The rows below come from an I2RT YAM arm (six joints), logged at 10 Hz.
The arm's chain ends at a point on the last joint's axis. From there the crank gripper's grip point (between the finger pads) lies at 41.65 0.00 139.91 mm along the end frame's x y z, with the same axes.
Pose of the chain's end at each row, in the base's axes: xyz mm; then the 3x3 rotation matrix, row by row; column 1 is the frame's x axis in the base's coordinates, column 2 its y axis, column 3 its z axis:
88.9 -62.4 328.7; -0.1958 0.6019 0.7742; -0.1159 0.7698 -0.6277; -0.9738 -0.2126 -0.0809
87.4 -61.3 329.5; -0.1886 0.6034 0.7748; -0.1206 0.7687 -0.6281; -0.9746 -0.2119 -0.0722
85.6 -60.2 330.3; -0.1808 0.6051 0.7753; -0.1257 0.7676 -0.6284; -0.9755 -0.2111 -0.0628
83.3 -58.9 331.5; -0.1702 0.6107 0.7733; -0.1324 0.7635 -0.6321; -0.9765 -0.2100 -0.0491
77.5 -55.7 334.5; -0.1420 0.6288 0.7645; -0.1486 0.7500 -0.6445; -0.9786 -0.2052 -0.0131
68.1 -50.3 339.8; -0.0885 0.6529 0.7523; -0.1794 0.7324 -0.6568; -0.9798 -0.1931 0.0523
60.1 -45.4 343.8; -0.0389 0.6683 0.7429; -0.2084 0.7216 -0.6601; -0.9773 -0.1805 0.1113
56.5 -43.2 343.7; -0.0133 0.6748 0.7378; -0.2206 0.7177 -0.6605; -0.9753 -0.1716 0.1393
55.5 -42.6 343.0; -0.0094 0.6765 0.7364; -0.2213 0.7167 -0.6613; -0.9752 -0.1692 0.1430
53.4 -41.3 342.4; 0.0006 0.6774 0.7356; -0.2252 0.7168 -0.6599; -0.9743 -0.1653 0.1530
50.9 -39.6 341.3; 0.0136 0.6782 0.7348; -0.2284 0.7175 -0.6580; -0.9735 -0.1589 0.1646
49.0 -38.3 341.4; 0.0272 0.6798 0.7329; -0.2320 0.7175 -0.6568; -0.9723 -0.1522 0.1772
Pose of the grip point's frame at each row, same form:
189.1 -155.0 276.8; -0.1958 0.6019 0.7742; -0.1159 0.7698 -0.6277; -0.9738 -0.2126 -0.0809
187.9 -154.2 278.8; -0.1886 0.6034 0.7748; -0.1206 0.7687 -0.6281; -0.9746 -0.2119 -0.0722
186.5 -153.4 280.9; -0.1808 0.6051 0.7753; -0.1257 0.7676 -0.6284; -0.9755 -0.2111 -0.0628
184.4 -152.9 284.0; -0.1702 0.6107 0.7733; -0.1324 0.7635 -0.6321; -0.9765 -0.2100 -0.0491
178.5 -152.1 291.9; -0.1420 0.6288 0.7645; -0.1486 0.7500 -0.6445; -0.9786 -0.2052 -0.0131
169.7 -149.7 306.3; -0.0885 0.6529 0.7523; -0.1794 0.7324 -0.6568; -0.9798 -0.1931 0.0523
162.4 -146.4 318.7; -0.0389 0.6683 0.7429; -0.2084 0.7216 -0.6601; -0.9773 -0.1805 0.1113
159.2 -144.8 322.6; -0.0133 0.6748 0.7378; -0.2206 0.7177 -0.6605; -0.9753 -0.1716 0.1393
158.1 -144.3 322.4; -0.0094 0.6765 0.7364; -0.2213 0.7167 -0.6613; -0.9752 -0.1692 0.1430
156.3 -143.0 323.2; 0.0006 0.6774 0.7356; -0.2252 0.7168 -0.6599; -0.9743 -0.1653 0.1530
154.3 -141.2 323.8; 0.0136 0.6782 0.7348; -0.2284 0.7175 -0.6580; -0.9735 -0.1589 0.1646
152.7 -139.9 325.7; 0.0272 0.6798 0.7329; -0.2320 0.7175 -0.6568; -0.9723 -0.1522 0.1772

